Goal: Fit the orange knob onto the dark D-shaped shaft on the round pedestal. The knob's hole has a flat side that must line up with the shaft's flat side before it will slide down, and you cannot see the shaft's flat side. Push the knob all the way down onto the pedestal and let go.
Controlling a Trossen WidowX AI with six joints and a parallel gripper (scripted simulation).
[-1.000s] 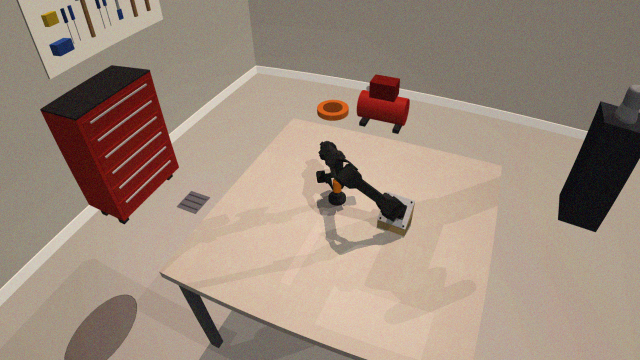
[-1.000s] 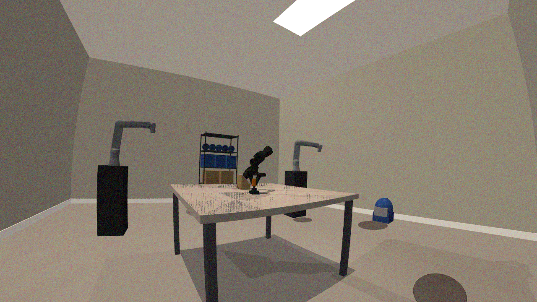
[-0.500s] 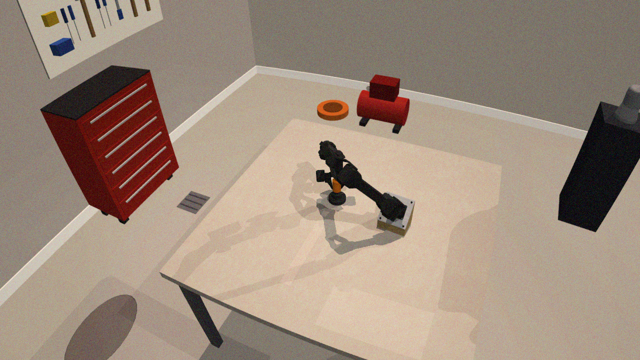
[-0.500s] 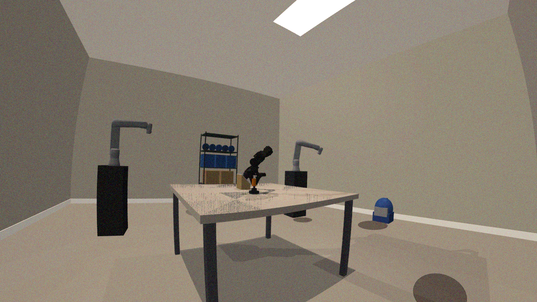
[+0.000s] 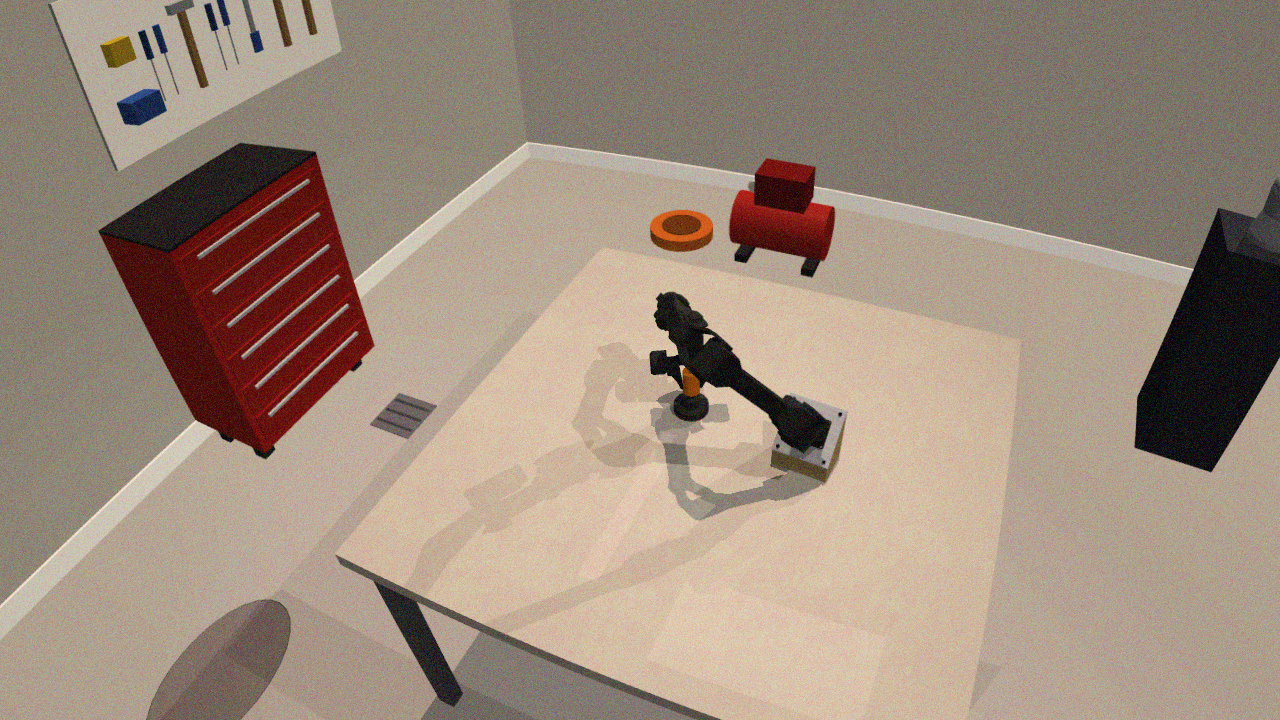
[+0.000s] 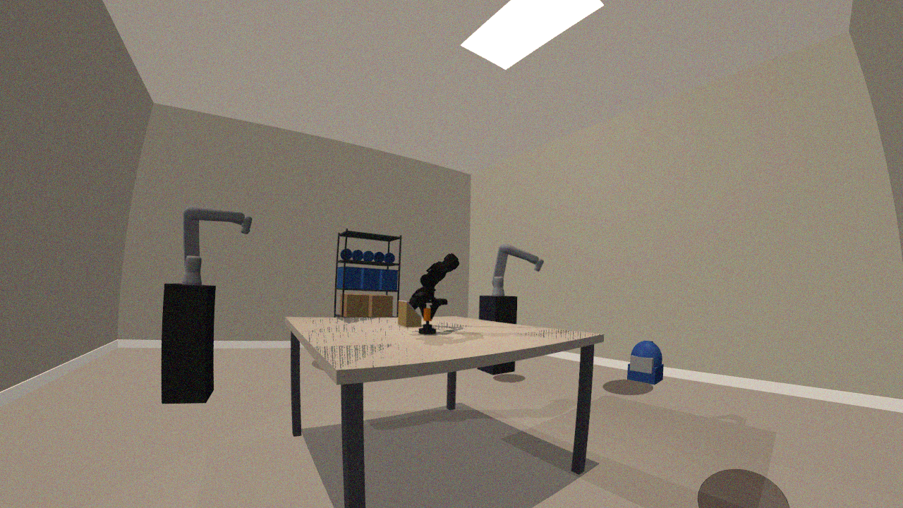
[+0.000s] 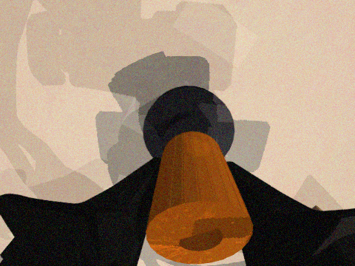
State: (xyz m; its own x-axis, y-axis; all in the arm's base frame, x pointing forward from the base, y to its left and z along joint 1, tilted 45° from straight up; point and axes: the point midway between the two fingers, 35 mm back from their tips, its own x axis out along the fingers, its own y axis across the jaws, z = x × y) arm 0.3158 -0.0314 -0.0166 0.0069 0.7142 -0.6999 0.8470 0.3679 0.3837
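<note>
My gripper tip is now 2 cm below the orange knob. Round my gripper tip: round pedestal: 4 cm below.
</note>
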